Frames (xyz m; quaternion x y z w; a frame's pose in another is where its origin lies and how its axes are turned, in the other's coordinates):
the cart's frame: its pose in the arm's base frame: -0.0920 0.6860 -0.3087 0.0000 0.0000 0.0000 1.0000
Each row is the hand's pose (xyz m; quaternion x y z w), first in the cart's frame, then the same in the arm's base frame.
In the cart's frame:
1: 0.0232 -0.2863 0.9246 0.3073 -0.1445 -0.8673 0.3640
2: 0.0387 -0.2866 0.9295 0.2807 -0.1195 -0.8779 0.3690
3: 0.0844 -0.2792 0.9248 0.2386 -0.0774 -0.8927 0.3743
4: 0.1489 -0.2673 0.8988 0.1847 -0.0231 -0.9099 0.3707
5: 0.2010 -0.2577 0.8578 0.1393 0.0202 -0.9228 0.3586
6: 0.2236 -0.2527 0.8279 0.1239 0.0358 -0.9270 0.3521
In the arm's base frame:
1: -0.0688 0.3997 0.6159 0.3073 -0.1445 -0.8673 0.3640
2: -0.0533 0.3994 0.6208 0.2807 -0.1195 -0.8779 0.3690
3: -0.0076 0.4068 0.6161 0.2386 -0.0774 -0.8927 0.3743
4: 0.0569 0.4187 0.5901 0.1847 -0.0231 -0.9099 0.3707
5: 0.1090 0.4283 0.5491 0.1393 0.0202 -0.9228 0.3586
6: 0.1316 0.4333 0.5192 0.1239 0.0358 -0.9270 0.3521

